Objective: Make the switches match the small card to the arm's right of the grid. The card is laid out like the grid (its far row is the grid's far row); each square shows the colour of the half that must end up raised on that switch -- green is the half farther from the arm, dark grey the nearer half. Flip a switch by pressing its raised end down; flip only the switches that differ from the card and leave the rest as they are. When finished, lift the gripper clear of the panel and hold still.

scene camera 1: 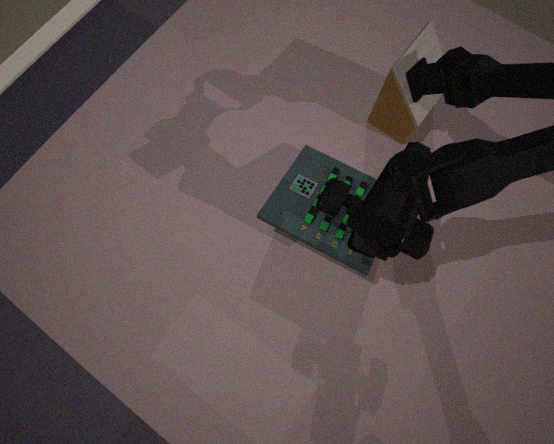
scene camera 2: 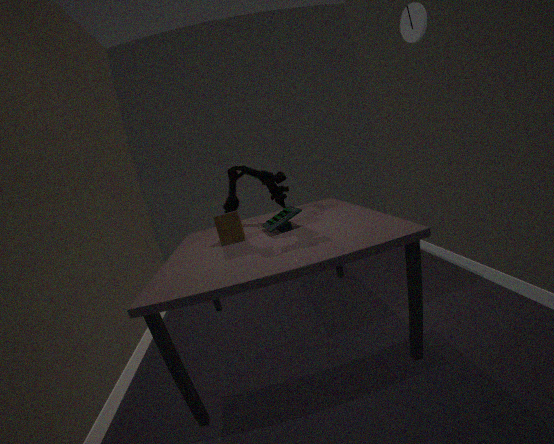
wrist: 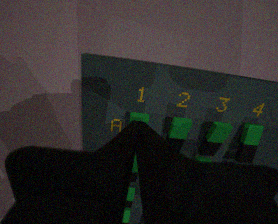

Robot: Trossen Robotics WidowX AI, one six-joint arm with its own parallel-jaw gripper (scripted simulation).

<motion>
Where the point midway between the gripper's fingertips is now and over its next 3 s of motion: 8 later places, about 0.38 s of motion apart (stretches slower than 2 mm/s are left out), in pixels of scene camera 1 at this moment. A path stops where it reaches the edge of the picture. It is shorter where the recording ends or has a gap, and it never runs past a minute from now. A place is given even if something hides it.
My gripper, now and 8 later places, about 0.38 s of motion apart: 357, 240; 356, 241; 356, 241; 356, 242; 358, 236; 362, 222; 346, 223; 343, 228; 341, 232
</motion>
